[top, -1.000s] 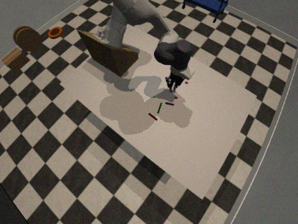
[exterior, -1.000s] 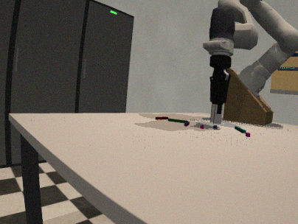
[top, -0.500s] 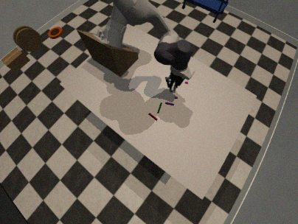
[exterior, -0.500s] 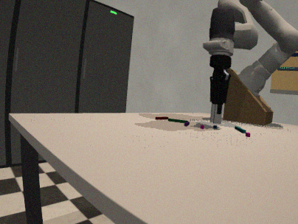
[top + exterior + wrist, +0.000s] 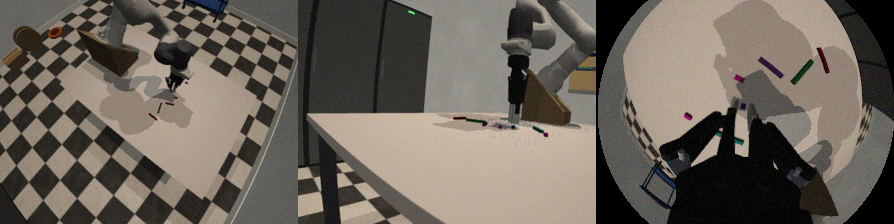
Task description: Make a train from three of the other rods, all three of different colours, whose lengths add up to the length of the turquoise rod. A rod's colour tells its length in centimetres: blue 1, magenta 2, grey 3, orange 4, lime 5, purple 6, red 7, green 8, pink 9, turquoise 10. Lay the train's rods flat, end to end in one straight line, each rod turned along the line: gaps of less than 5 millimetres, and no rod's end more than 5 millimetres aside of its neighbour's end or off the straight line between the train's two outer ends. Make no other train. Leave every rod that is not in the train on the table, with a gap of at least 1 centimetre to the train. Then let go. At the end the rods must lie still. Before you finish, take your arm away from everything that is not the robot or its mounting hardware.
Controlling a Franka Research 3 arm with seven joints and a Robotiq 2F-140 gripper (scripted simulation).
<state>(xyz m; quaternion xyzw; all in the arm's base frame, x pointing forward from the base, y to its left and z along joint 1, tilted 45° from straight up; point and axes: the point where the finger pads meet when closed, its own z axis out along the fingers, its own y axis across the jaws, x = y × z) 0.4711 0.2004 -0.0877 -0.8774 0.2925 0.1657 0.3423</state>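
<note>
Now: the blue rod 5 cm below my hand. Also, from my hand: purple rod 5 cm ahead, 9 cm to the right, 5 cm below; turquoise rod 5 cm behind, 8 cm to the left, 5 cm below; green rod 2 cm ahead, 16 cm to the right, 5 cm below.
</note>
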